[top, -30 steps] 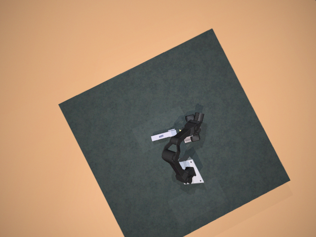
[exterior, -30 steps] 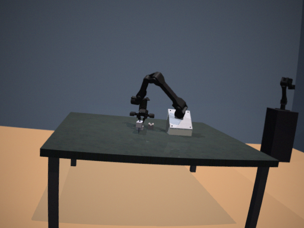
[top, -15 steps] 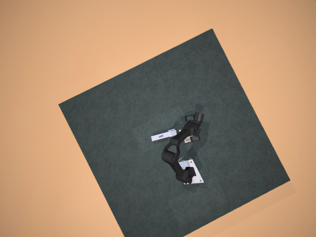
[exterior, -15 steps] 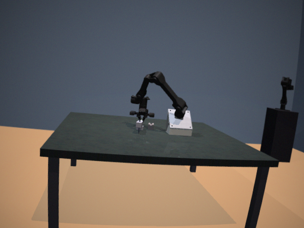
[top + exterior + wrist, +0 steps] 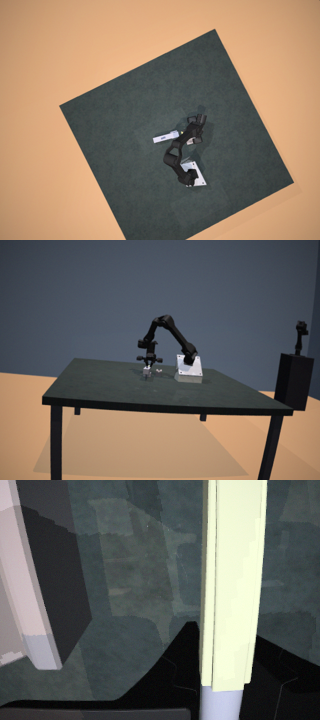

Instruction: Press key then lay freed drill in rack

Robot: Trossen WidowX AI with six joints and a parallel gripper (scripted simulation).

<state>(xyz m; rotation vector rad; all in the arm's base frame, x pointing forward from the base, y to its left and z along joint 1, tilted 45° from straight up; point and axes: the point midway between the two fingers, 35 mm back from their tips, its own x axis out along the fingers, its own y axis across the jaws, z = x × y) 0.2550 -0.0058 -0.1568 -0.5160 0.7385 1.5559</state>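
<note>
The drill lies 40 mm to the left of my gripper tip and 40 mm above it. Also, from my gripper tip: rack: 70 mm behind, 40 mm to the left; then housing: 20 mm ahead, 200 mm to the left, 30 mm above.
</note>
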